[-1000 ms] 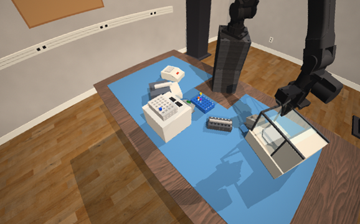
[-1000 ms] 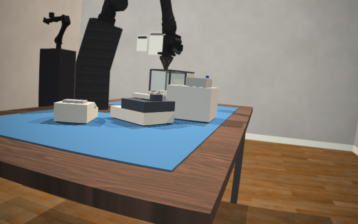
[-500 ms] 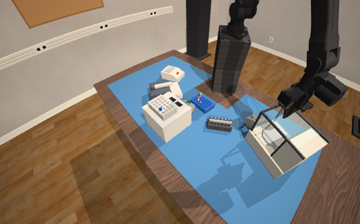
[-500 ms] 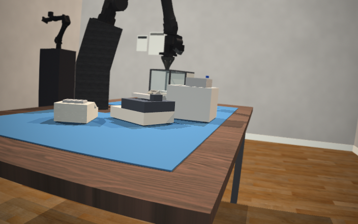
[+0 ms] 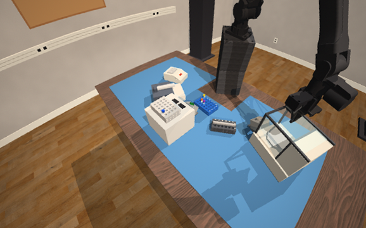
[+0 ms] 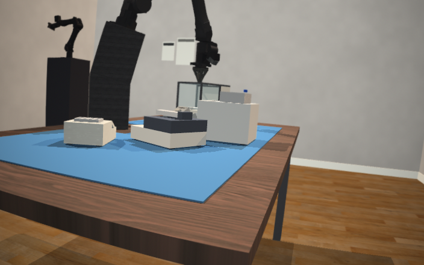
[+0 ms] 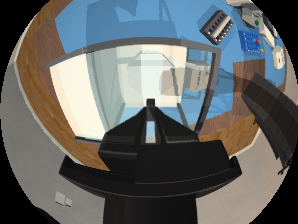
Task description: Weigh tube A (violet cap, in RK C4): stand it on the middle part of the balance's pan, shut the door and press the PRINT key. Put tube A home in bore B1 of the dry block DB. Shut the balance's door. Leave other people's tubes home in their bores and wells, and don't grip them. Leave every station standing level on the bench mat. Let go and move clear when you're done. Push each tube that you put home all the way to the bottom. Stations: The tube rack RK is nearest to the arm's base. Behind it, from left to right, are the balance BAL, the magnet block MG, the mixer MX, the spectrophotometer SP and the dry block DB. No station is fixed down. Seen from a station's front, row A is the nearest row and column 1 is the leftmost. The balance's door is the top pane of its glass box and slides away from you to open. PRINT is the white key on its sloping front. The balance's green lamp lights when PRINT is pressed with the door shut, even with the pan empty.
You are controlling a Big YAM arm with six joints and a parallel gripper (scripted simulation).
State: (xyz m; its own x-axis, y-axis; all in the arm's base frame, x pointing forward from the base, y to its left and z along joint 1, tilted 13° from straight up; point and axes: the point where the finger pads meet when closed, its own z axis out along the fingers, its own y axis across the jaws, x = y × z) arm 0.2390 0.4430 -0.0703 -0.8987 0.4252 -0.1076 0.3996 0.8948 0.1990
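The dark magnet block is 26 cm to the right of my hand, 20 cm below it and 8 cm ahead of it. The rest, counted from my hand: balance door (3 cm to the left, 1 cm below, 1 cm ahead); then blue rack RK (44 cm to the right, 21 cm below, 2 cm ahead); then round white print key (15 cm below, 14 cm to the right, 6 cm behind).
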